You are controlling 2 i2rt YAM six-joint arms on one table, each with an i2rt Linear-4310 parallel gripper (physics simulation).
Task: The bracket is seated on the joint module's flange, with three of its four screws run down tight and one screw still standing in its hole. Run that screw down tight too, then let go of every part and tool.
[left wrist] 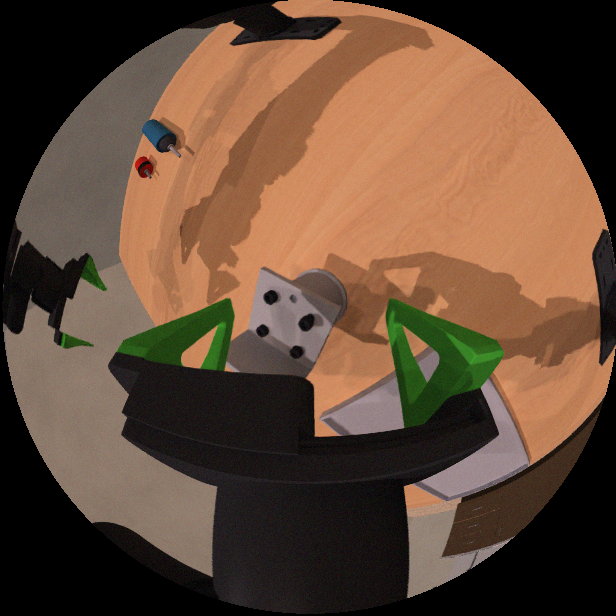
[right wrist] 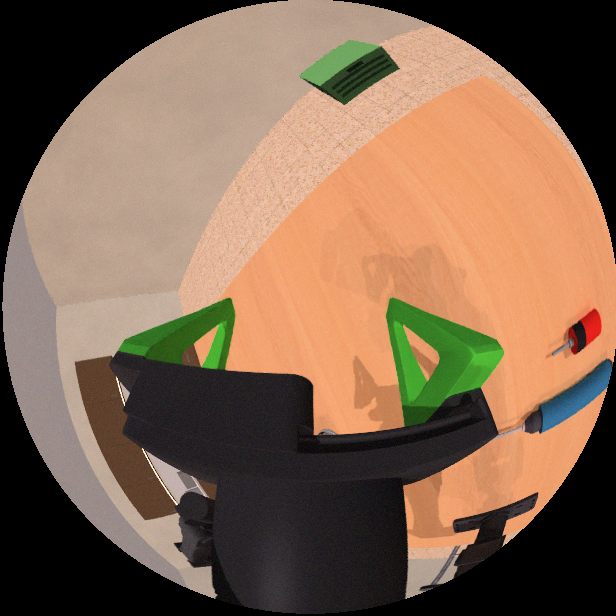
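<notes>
In the left wrist view the grey bracket (left wrist: 284,324) sits on the round joint module (left wrist: 327,290), with black screws (left wrist: 307,321) in its plate. My left gripper (left wrist: 307,333) is open and empty, its green fingers on either side of the bracket and above it. A blue-handled screwdriver (left wrist: 159,135) and a short red-handled driver (left wrist: 143,166) lie far off at the left. In the right wrist view my right gripper (right wrist: 307,333) is open and empty above the table, with the blue screwdriver (right wrist: 568,399) and red driver (right wrist: 581,332) to its right.
A flat grey plate (left wrist: 453,436) lies under the left gripper's right finger near the table edge. Black mounts sit at the table's far edge (left wrist: 284,25) and right (left wrist: 604,293). A green vented box (right wrist: 348,70) lies off the table. The right arm's fingers (left wrist: 74,304) show at left.
</notes>
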